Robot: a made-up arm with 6 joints.
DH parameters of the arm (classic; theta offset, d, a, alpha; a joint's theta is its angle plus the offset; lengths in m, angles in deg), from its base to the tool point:
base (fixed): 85.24 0 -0.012 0
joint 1: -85.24 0.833 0.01 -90
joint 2: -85.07 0 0.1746 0
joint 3: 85.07 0.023 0.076 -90
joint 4: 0 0.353 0.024 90
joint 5: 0 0.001 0.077 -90
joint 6: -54.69 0 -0.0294 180
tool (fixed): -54.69 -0.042 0 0
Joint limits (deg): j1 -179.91..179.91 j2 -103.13..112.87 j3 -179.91..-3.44 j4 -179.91..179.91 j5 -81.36..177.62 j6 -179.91..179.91
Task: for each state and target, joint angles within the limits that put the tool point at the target. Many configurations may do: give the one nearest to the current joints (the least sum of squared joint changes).
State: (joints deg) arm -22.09 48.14 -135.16 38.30 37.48 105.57
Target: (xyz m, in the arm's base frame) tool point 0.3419 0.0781 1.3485
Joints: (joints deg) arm 11.21 26.24 -154.69 32.28 40.19 117.79
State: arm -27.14 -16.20 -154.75 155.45 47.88 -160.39
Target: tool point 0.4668 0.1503 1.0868
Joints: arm 20.64 11.56 -113.30 166.75 33.19 -157.77
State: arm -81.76 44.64 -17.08 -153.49 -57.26 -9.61
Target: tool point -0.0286 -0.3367 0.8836
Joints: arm -111.01 0.69 -64.72 -148.34 -66.66 -8.74
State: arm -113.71 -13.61 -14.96 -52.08 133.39 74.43
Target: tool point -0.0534 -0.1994 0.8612
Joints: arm -106.75 -54.35 -12.74 -49.72 164.83 75.45
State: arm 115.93 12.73 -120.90 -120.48 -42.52 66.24
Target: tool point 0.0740 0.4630 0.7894
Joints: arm 70.43 46.30 -108.47 -127.01 -34.59 67.57
